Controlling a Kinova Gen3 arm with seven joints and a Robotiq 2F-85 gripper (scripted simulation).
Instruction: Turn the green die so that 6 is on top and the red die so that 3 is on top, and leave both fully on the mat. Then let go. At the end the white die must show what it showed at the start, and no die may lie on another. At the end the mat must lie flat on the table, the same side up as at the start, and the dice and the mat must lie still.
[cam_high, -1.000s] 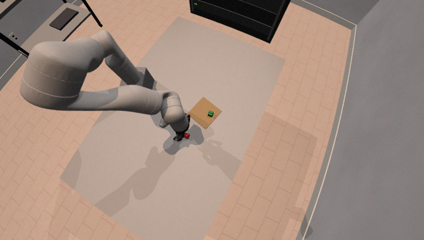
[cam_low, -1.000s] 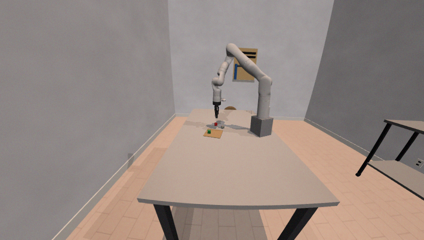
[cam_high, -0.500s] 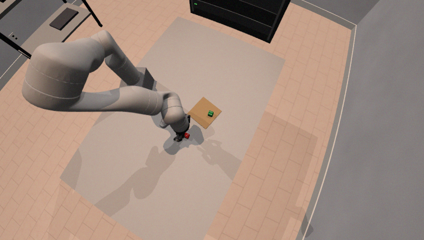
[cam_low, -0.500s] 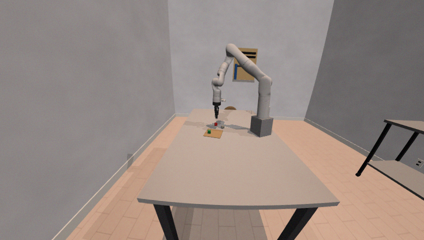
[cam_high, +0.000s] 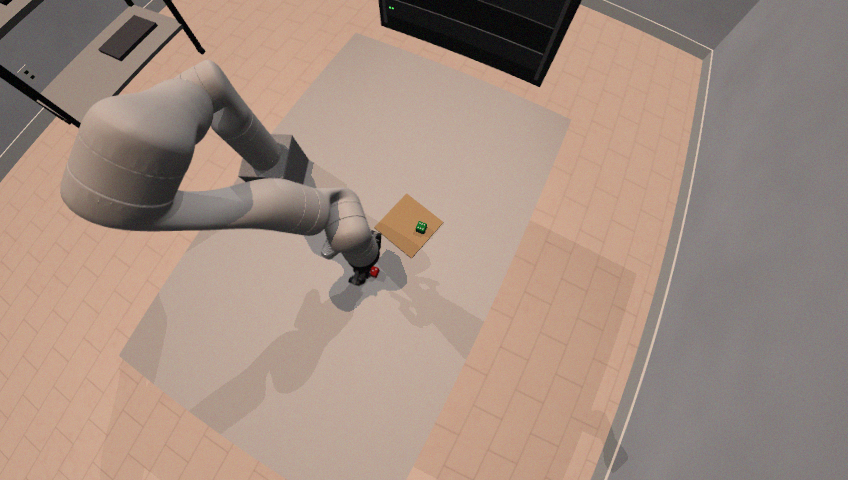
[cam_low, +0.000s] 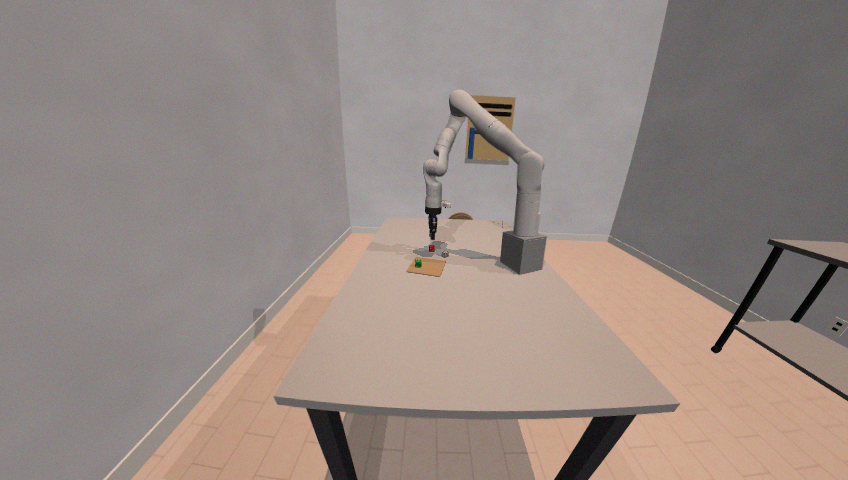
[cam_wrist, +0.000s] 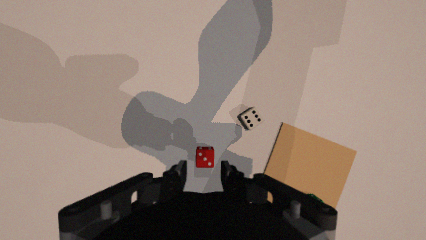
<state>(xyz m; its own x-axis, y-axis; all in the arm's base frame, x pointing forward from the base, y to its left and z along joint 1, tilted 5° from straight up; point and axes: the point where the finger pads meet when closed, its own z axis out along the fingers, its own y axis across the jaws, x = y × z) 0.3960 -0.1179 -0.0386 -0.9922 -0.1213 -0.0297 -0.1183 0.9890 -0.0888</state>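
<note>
Right now the red die is 7 cm below my hand. Also, from my hand: white die: 6 cm behind, 6 cm to the left, 7 cm below; green die: 5 cm ahead, 17 cm to the left, 7 cm below; tan mat: 2 cm ahead, 17 cm to the left, 8 cm below.
</note>
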